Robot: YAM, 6 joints.
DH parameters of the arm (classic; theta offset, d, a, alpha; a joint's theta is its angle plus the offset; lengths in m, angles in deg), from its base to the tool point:
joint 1: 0 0.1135 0.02 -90
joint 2: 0 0 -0.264 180
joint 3: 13.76 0 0.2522 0
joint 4: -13.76 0 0.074 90
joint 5: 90 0 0 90
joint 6: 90 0.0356 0 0
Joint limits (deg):
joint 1: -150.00..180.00
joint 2: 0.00..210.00
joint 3: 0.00..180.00
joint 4: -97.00..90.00
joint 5: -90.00..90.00
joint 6: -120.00..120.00
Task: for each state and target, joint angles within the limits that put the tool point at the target. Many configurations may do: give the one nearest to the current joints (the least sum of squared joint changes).
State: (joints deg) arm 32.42 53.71 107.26 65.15 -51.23 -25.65
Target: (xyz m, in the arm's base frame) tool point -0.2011 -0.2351 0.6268
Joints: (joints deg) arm 52.82 50.14 146.03 39.73 -30.67 -25.65
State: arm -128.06 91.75 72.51 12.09 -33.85 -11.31
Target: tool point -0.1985 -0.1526 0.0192
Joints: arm -146.60 114.61 34.19 1.36 -30.59 -11.31
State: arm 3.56 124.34 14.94 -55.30 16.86 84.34
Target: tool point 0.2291 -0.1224 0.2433
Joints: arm -25.07 80.53 60.22 -52.12 22.78 84.34
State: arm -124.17 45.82 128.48 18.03 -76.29 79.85
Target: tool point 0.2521 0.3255 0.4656
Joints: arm -122.83 16.15 123.80 17.82 -83.77 79.85
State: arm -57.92 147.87 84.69 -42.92 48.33 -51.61
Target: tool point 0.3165 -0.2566 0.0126
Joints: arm -35.35 142.30 87.65 -42.92 47.36 -51.61
